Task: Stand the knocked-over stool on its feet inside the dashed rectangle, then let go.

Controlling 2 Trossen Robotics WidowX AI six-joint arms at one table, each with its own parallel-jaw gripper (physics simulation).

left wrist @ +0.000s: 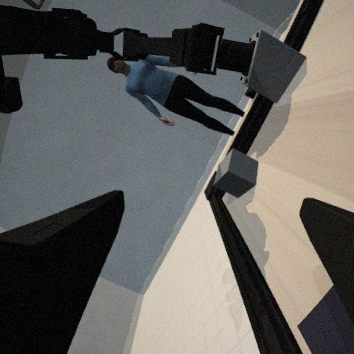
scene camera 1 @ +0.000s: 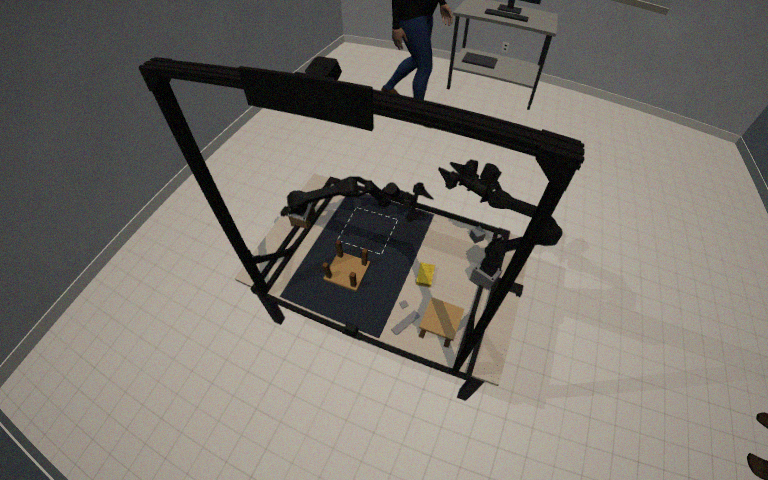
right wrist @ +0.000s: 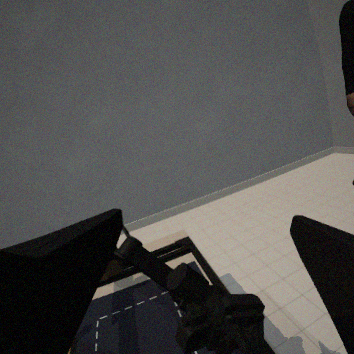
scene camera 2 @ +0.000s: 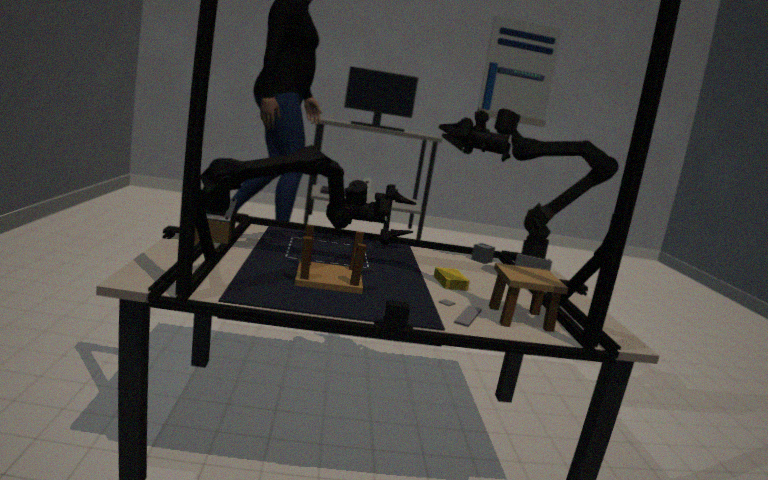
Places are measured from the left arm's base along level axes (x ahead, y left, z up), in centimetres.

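Where they show: left gripper, fingertip midpoint: (left wrist: 214,202) (scene camera 1: 431,208) (scene camera 2: 414,217); right gripper, fingertip midpoint: (scene camera 1: 444,165) (right wrist: 207,220) (scene camera 2: 440,130); left arm's base, link origin: (scene camera 1: 300,208) (scene camera 2: 215,207); right arm's base, link origin: (left wrist: 248,58) (scene camera 1: 488,269) (scene camera 2: 533,258).
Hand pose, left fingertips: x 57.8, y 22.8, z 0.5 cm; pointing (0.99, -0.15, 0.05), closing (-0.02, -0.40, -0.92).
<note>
Things, the pixels of their top centre, and the offset from my left fingertips. Level surfaces: height alone.
- wooden stool, top centre: (scene camera 2: 335,234) (scene camera 1: 345,257) dx -25.1, dy -40.6, dz +0.8 cm
- dark mat, surface height: dz -10.6 cm
- yellow block, top centre: (scene camera 2: 452,273) (scene camera 1: 425,273) dx +7.7, dy -29.9, dz -8.2 cm
- grey block, top centre: (left wrist: 222,166) (scene camera 2: 484,245) (scene camera 1: 478,231) dx +24.4, dy -0.2, dz -5.8 cm
A wooden stool (scene camera 1: 346,270) (scene camera 2: 329,278) lies upside down on the dark mat (scene camera 1: 317,288) (scene camera 2: 254,291), seat down and legs up. It is outside the white dashed rectangle (scene camera 1: 377,212) (scene camera 2: 289,247), on its near side. Part of the rectangle shows in the right wrist view. My left gripper (scene camera 1: 423,206) (scene camera 2: 412,217) (left wrist: 214,202) is open and empty, raised above the back right of the mat, behind and right of the stool. My right gripper (scene camera 1: 445,165) (scene camera 2: 444,131) (right wrist: 206,220) is open and empty, high above the back of the table, far from the stool.
Another stool (scene camera 1: 442,318) (scene camera 2: 532,278) stands upright at the front right. A yellow block (scene camera 1: 425,273) (scene camera 2: 451,278) lies right of the mat. A grey block (scene camera 1: 477,233) (scene camera 2: 483,253) (left wrist: 236,172) is behind it. Flat grey pieces lie near the upright stool. A black frame surrounds the table.
</note>
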